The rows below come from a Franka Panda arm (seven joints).
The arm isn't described. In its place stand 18 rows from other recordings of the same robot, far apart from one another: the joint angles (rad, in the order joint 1, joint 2, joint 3, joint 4, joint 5, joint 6, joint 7), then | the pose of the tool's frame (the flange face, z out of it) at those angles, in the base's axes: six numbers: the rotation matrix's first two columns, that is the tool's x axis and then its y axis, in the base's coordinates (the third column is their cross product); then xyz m.
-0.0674 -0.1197 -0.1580 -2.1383 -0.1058 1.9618 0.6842 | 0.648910, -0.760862, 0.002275, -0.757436, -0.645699, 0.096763, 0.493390, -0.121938, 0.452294
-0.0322 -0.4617 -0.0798 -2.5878 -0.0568 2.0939 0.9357 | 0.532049, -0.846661, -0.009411, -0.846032, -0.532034, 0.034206, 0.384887, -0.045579, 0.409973
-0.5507 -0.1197 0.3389 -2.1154 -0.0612 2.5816 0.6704 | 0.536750, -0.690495, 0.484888, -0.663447, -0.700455, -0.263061, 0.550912, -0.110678, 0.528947
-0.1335 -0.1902 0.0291 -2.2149 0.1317 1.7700 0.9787 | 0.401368, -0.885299, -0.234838, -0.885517, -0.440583, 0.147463, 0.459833, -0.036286, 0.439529
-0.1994 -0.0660 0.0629 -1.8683 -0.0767 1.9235 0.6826 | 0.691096, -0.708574, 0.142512, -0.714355, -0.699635, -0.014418, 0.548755, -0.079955, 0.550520
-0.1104 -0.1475 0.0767 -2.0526 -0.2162 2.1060 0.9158 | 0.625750, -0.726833, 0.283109, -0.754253, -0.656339, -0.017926, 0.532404, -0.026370, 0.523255
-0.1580 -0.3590 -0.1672 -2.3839 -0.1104 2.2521 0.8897 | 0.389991, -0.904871, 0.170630, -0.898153, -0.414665, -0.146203, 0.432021, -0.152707, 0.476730
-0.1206 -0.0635 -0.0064 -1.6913 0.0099 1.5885 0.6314 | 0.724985, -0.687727, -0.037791, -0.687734, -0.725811, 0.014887, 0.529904, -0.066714, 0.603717
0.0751 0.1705 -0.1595 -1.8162 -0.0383 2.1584 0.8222 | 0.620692, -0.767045, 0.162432, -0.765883, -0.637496, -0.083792, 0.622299, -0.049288, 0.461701
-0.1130 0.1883 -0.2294 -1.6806 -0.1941 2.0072 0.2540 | 0.861668, -0.472911, 0.184076, -0.502973, -0.844060, 0.185959, 0.595595, -0.214148, 0.504664
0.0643 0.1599 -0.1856 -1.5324 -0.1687 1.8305 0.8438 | 0.584623, -0.776159, 0.236205, -0.802619, -0.595797, 0.028774, 0.619139, -0.080482, 0.576445
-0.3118 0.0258 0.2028 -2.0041 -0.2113 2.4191 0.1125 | 0.921621, -0.056075, 0.384019, -0.118456, -0.982932, 0.140759, 0.589686, -0.066367, 0.485351
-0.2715 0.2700 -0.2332 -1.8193 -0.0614 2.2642 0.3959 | 0.647220, -0.733466, 0.207686, -0.754561, -0.655143, 0.037757, 0.566874, -0.303462, 0.411321
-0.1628 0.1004 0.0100 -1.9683 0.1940 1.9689 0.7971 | 0.504917, -0.840620, -0.196002, -0.860859, -0.507011, -0.043154, 0.563273, -0.074271, 0.414074
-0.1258 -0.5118 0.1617 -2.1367 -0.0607 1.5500 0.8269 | 0.688906, -0.723249, 0.048150, -0.720627, -0.676220, 0.153048, 0.386033, 0.020077, 0.594991
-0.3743 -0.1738 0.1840 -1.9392 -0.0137 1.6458 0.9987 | 0.368177, -0.929327, -0.028243, -0.920829, -0.368673, 0.127096, 0.486395, -0.089559, 0.546980
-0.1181 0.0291 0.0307 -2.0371 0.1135 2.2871 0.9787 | 0.421238, -0.906204, 0.036765, -0.877793, -0.417557, -0.234787, 0.576098, -0.047987, 0.451520
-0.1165 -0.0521 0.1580 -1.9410 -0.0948 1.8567 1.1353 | 0.484746, -0.871481, 0.074439, -0.874226, -0.480087, 0.072425, 0.540984, 0.016356, 0.501385
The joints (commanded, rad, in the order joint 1, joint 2, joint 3, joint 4, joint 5, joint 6, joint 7), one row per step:
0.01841, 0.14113, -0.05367, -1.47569, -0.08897, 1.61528, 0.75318
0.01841, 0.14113, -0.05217, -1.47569, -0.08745, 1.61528, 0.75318
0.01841, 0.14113, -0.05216, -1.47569, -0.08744, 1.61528, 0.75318
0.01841, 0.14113, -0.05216, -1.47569, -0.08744, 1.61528, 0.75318
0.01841, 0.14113, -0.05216, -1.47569, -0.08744, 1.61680, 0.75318
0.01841, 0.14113, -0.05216, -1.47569, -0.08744, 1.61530, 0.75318
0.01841, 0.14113, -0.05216, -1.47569, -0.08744, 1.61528, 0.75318
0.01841, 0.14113, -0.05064, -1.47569, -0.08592, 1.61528, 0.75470
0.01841, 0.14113, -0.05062, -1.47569, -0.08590, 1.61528, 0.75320
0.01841, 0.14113, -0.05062, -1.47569, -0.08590, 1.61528, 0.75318
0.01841, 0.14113, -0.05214, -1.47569, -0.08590, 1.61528, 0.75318
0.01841, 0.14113, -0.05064, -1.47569, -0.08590, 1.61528, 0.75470
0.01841, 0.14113, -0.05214, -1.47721, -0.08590, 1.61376, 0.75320
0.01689, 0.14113, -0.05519, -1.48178, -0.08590, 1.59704, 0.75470
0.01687, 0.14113, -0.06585, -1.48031, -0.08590, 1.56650, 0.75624
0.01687, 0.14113, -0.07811, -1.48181, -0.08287, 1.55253, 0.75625
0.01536, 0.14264, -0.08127, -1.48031, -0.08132, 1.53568, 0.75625
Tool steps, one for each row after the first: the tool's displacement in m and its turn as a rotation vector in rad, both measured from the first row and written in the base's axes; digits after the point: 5 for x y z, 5 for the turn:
0.00005, 0.00099, -0.00002, 0.00173, -0.00005, 0.00142
0.00005, 0.00100, -0.00002, 0.00174, -0.00005, 0.00142
0.00005, 0.00100, -0.00002, 0.00174, -0.00005, 0.00142
0.00021, 0.00101, 0.00011, 0.00169, -0.00156, 0.00157
0.00005, 0.00100, -0.00002, 0.00174, -0.00007, 0.00143
0.00005, 0.00100, -0.00002, 0.00174, -0.00005, 0.00142
0.00009, 0.00200, -0.00005, 0.00346, -0.00024, 0.00135
0.00009, 0.00202, -0.00005, 0.00349, -0.00010, 0.00286
0.00009, 0.00202, -0.00005, 0.00349, -0.00009, 0.00288
0.00005, 0.00117, -0.00004, 0.00328, -0.00010, 0.00137
0.00009, 0.00201, -0.00005, 0.00348, -0.00024, 0.00135
-0.00018, 0.00116, -0.00089, 0.00338, 0.00293, 0.00120
-0.00232, -0.00154, -0.00448, 0.00363, 0.02397, -0.00646
-0.00599, -0.00757, -0.00627, 0.00326, 0.05269, -0.02149
-0.00810, -0.01405, -0.00804, 0.00553, 0.06788, -0.03509
-0.00975, -0.01652, -0.00956, 0.00741, 0.08456, -0.04134

